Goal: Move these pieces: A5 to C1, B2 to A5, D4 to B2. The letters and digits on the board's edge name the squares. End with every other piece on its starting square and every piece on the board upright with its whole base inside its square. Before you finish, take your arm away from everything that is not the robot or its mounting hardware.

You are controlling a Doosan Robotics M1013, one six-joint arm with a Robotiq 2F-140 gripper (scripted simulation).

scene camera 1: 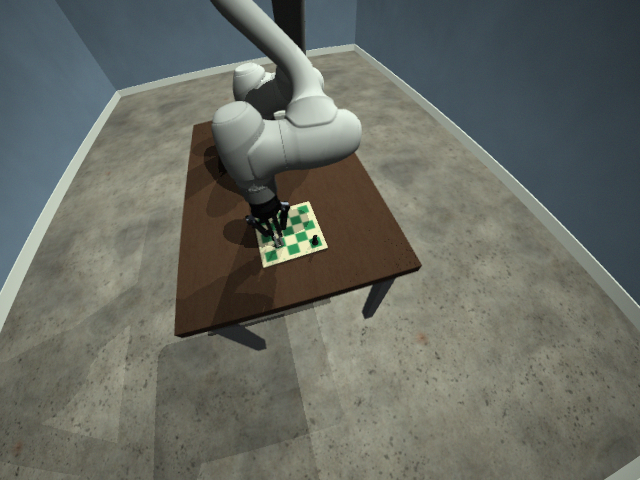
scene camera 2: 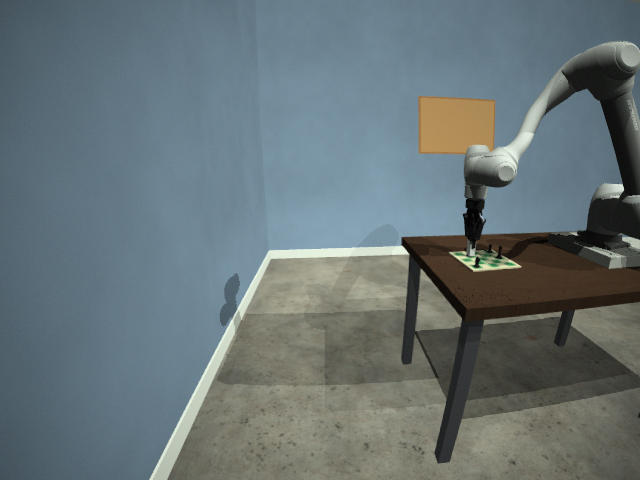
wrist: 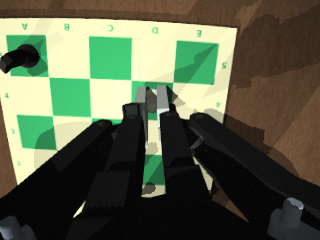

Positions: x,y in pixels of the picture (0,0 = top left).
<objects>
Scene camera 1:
my gripper: 279,243
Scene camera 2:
my gripper: 470,255
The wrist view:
my gripper: 152,100
</objects>
